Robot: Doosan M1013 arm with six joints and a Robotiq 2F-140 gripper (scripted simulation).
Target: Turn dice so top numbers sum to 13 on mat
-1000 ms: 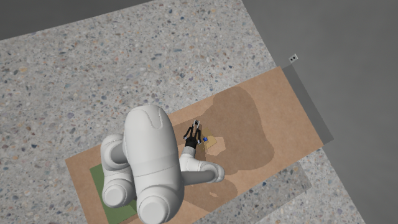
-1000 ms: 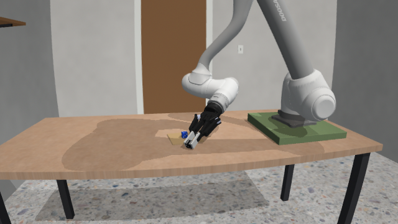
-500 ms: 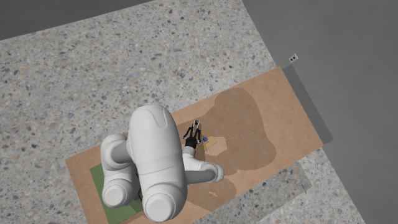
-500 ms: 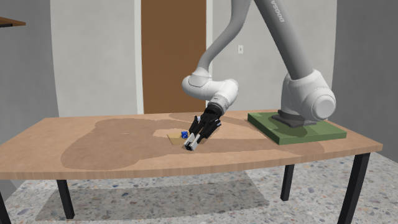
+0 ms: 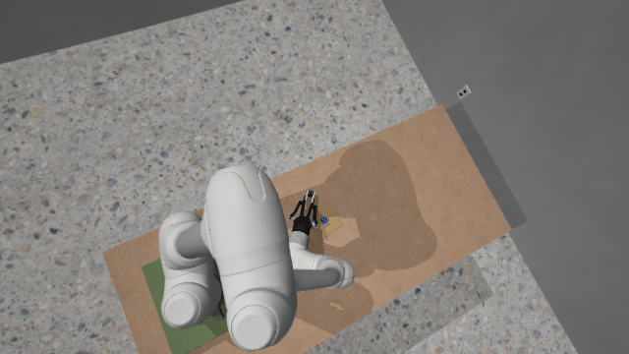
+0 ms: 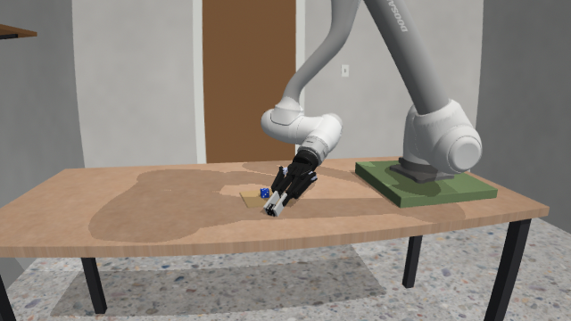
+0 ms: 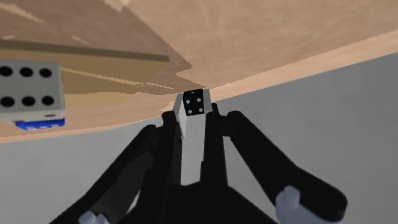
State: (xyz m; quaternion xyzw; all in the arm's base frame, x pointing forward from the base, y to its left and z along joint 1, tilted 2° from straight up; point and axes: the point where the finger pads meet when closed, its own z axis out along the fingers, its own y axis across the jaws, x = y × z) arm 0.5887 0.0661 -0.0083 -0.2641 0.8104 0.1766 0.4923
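Right now the white die is 5 cm behind my hand, 12 cm to the right of it and 1 cm below it. Round my hand: blue die: 13 cm to the right, 1 cm below; then tan mat: 13 cm to the right, 3 cm below; then black die: 2 cm ahead, 1 cm to the left, 1 cm below.
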